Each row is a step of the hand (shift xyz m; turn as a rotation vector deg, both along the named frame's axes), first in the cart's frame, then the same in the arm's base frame.
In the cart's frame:
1: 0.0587 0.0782 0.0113 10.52 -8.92 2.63
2: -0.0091 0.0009 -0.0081 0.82 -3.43 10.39
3: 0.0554 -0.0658 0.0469 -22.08 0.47 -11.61
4: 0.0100 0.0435 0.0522 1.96 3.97 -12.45
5: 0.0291 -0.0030 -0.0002 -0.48 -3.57 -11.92
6: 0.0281 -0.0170 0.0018 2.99 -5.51 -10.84
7: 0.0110 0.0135 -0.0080 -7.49 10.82 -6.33
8: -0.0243 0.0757 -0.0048 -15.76 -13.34 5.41
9: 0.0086 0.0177 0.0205 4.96 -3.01 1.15
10: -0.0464 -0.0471 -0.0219 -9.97 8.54 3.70
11: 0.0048 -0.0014 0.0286 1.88 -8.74 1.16
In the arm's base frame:
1: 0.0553 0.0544 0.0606 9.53 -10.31 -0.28
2: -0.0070 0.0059 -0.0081 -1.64 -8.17 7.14
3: 0.0424 -0.0868 0.0167 -18.79 8.91 -13.79
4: -0.0019 0.0105 0.0678 4.83 9.30 -8.05
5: 0.0283 -0.0062 0.0040 2.25 2.85 -11.91
6: 0.0267 -0.0191 -0.0017 5.36 0.21 -11.32
7: 0.0127 0.0142 0.0023 -5.71 13.38 -1.27
8: -0.0217 0.0706 0.0297 -16.72 -12.16 -5.29
9: 0.0038 0.0041 0.0279 4.53 -3.79 0.40
10: -0.0406 -0.0239 -0.0513 -10.46 6.79 5.51
11: -0.0020 -0.0159 0.0242 1.47 -8.34 -3.10

